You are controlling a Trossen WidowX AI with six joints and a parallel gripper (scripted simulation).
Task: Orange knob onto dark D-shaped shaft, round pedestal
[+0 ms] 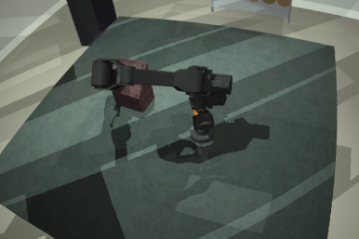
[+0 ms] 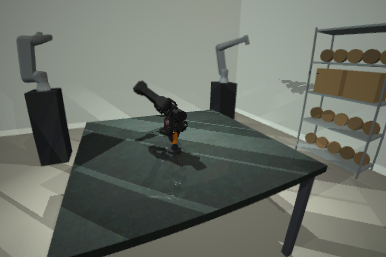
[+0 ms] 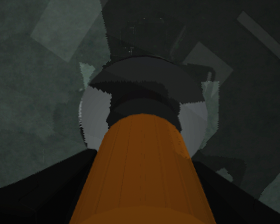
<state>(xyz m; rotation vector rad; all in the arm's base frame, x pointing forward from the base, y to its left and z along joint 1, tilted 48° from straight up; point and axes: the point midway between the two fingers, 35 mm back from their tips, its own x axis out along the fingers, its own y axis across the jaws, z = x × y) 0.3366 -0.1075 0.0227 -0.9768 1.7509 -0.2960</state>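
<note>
My gripper tip is 20 mm below the orange knob. The rest, counted from my gripper tip: round pedestal: 40 mm below.
</note>
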